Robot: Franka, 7 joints.
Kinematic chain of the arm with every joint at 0, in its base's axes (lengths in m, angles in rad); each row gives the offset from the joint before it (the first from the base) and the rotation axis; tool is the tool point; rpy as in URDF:
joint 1: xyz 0 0 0.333 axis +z
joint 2: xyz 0 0 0 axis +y
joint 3: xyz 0 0 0.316 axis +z
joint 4: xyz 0.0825 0 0 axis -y
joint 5: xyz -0.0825 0 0.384 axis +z
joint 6: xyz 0 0 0 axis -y
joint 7: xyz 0.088 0 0 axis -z
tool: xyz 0 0 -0.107 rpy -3.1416 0 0
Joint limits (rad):
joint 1: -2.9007..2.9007
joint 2: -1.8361..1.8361
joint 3: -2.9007..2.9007
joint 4: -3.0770..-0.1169
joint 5: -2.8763..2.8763
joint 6: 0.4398..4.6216
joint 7: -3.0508..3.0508
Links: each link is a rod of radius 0.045 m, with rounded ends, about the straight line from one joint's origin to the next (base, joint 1, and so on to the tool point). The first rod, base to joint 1, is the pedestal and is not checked.
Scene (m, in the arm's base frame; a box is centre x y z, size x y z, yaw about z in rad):
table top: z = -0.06
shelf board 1: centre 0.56 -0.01 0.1 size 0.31 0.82 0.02 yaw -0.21
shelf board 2: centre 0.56 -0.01 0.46 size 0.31 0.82 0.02 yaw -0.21
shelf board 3: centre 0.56 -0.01 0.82 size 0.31 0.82 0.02 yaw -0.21
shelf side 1: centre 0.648 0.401 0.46 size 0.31 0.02 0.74 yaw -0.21
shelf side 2: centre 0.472 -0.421 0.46 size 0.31 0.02 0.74 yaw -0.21
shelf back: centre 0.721 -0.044 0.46 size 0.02 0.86 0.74 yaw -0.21
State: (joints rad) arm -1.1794 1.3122 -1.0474 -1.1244 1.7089 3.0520 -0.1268
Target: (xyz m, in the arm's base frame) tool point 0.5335 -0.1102 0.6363
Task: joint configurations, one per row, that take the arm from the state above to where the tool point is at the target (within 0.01 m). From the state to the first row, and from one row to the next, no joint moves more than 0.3 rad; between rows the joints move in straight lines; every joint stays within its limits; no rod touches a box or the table.
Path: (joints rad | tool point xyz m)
1: -1.3037 1.0751 -1.0235 -1.2652 1.7925 3.2660 -0.1948 | -0.3349 -0.6563 0.4143
2: -1.4280 0.8380 -0.9997 -1.4059 1.8761 3.4799 -0.2627 | -0.4330 -0.5177 0.4854
3: -1.5523 0.6009 -0.9758 -1.5467 1.9596 3.6939 -0.3307 | -0.4841 -0.3652 0.5242
4: -1.6767 0.3637 -0.9519 -1.6875 2.0432 3.9078 -0.3986 | -0.4899 -0.2205 0.5392
5: -1.4010 0.1867 -0.7676 -1.7771 2.0959 3.9550 -0.3533 | -0.3566 -0.3626 0.5296
6: -1.1254 0.0096 -0.5833 -1.8668 2.1486 4.0023 -0.3080 | -0.1766 -0.4362 0.5396
7: -0.8498 -0.1674 -0.3989 -1.9564 2.2013 4.0495 -0.2627 | 0.0093 -0.4229 0.5639
8: -0.5742 -0.3445 -0.2146 -2.0460 2.2540 4.0967 -0.2174 | 0.1562 -0.3305 0.5940
9: -0.2985 -0.5215 -0.0303 -2.1357 2.3067 4.1439 -0.1721 | 0.2322 -0.1904 0.6207
10: -0.0229 -0.6986 0.1540 -2.2253 2.3594 4.1911 -0.1268 | 0.2283 -0.0452 0.6363
11: -0.0278 -0.4475 0.1181 -2.0106 2.2623 4.0162 -0.1268 | 0.3297 -0.0647 0.6549
12: -0.0326 -0.1965 0.0821 -1.7959 2.1652 3.8412 -0.1268 | 0.4333 -0.0871 0.6550
13: -0.0375 0.0545 0.0462 -1.5811 2.0681 3.6663 -0.1268 | 0.5335 -0.1102 0.6363

